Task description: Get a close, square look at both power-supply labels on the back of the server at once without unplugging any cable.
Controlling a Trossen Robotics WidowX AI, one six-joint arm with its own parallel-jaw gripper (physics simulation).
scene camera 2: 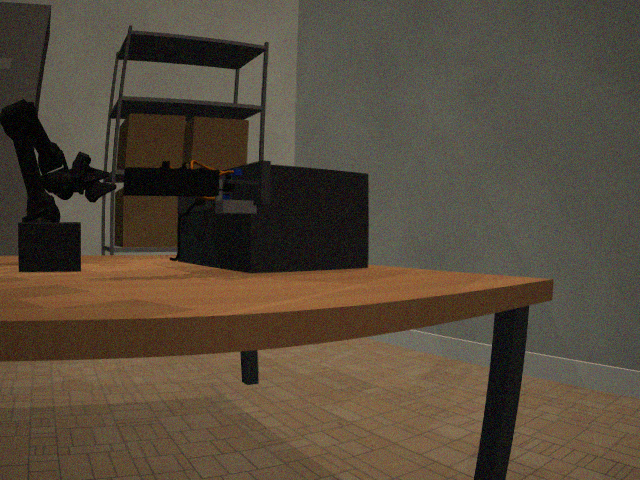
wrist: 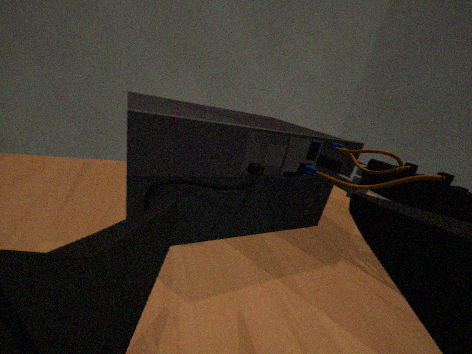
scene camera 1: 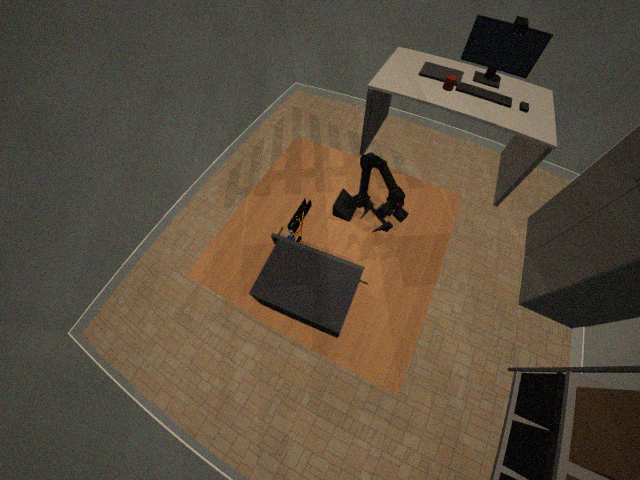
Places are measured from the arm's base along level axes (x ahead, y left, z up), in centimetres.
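Pixels of known places: gripper, fingertip midpoint: (scene camera 2: 112, 180) (wrist: 261, 204) (scene camera 1: 366, 225); arm's base at its link origin: (scene camera 2: 40, 246) (scene camera 1: 348, 202).
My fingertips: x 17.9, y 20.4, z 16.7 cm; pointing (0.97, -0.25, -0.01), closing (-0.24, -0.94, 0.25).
Observation:
For each thing: its top centre in the pictures, then the offset to it from my fingertips. "spot": a spot on its surface instead. Level surfaces: height alone.
- wooden table at its surface level: dz -21.8 cm
- black power cable at a spot on its surface: (wrist: 199, 184) spot: dx +21.1, dy +0.7, dz -8.9 cm
- black box at its top centre: (scene camera 2: 176, 160) (wrist: 435, 169) (scene camera 1: 298, 212) dx +13.6, dy -33.3, dz +0.6 cm
The server (scene camera 1: 304, 281) (scene camera 2: 304, 219) (wrist: 192, 140) is a dark box on the wooden table (scene camera 1: 394, 305) (scene camera 2: 223, 305) (wrist: 277, 302). Its back face shows at a slant in the wrist view, with two pale grey panels (wrist: 298, 153) (wrist: 274, 156) too small and dark to read. A black power cable (wrist: 199, 184) and two orange cables (wrist: 368, 165) (scene camera 2: 205, 166) (scene camera 1: 296, 223) with blue plugs (wrist: 310, 170) are plugged in. My gripper (scene camera 1: 383, 223) (scene camera 2: 93, 183) (wrist: 261, 204) is open and empty, low over the table, behind the server and off to one side.
A black box (scene camera 1: 301, 211) (scene camera 2: 170, 181) (wrist: 383, 168) holds the orange cables' far ends beside the server's back. The arm's base (scene camera 1: 346, 205) stands on the table. A desk (scene camera 1: 409, 78) with a monitor, a grey cabinet (scene camera 1: 544, 262) and a shelf rack (scene camera 2: 263, 95) (scene camera 1: 509, 419) stand around.

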